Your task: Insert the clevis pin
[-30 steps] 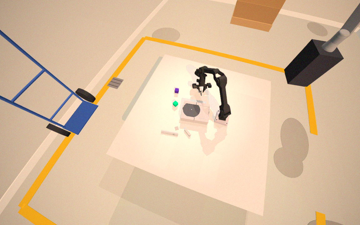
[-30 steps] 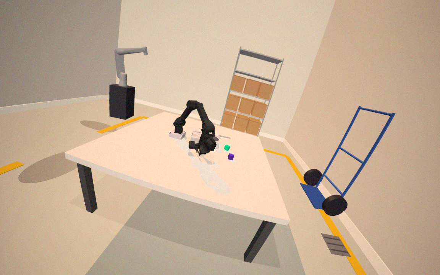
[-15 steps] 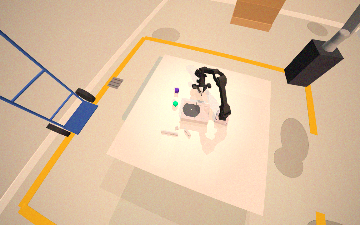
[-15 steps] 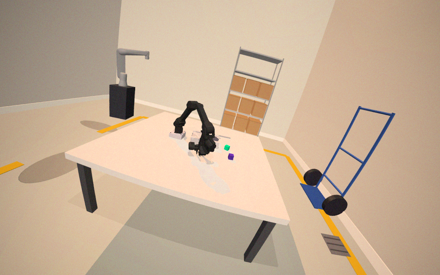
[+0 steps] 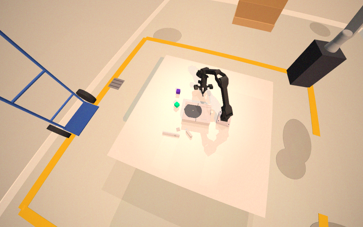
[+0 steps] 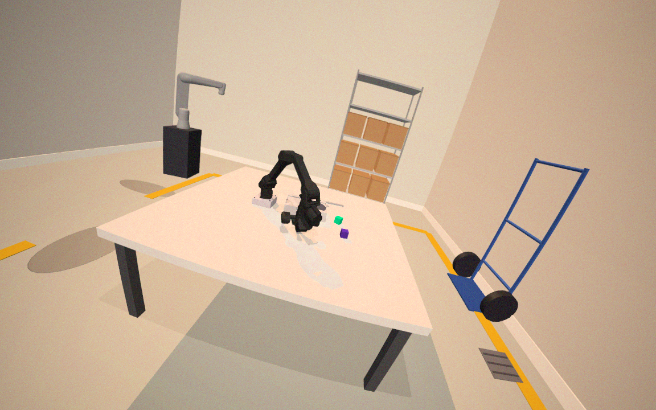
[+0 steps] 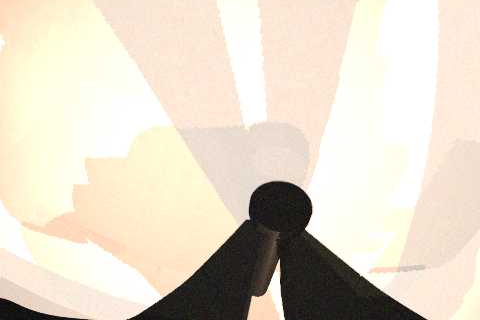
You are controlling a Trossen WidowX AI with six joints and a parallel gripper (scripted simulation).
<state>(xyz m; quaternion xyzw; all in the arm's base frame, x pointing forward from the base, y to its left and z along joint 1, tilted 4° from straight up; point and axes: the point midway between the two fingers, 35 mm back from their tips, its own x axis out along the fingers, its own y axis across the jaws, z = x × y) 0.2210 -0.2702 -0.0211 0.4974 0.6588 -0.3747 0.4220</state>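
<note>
My gripper tip is now 7 cm short of the aluminium disc, 24 cm to the right of it and 5 cm below it. Also, from my gripper tip: pale rimmed tray: 3 cm ahead, 25 cm to the left, 4 cm above; purple cube: 25 cm ahead, 3 cm to the left, 2 cm above; clevis pin: 1 cm to the left.
</note>
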